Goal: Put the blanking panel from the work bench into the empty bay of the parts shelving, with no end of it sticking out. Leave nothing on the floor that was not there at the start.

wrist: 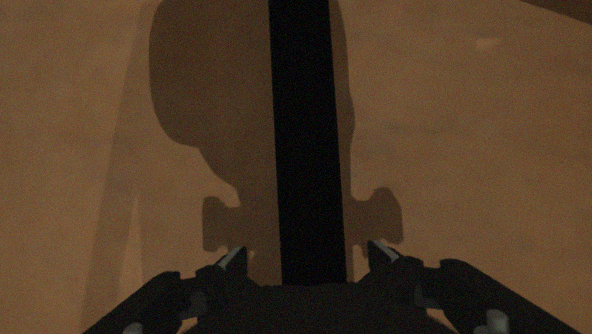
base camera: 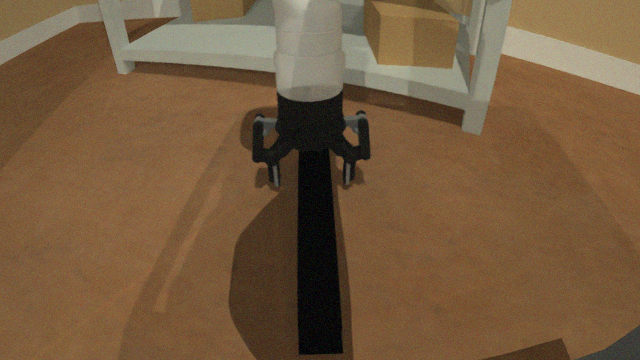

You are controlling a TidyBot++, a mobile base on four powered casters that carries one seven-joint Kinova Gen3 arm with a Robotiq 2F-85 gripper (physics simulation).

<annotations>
My gripper shows in the wrist view and in the base camera view. A blanking panel shows in the wrist view and in the base camera view. One and the same spot on the blanking panel: (wrist: 312, 245) is (base camera: 315, 183). One and the same spot on my gripper: (wrist: 404, 279) is (base camera: 341, 133).
</annotations>
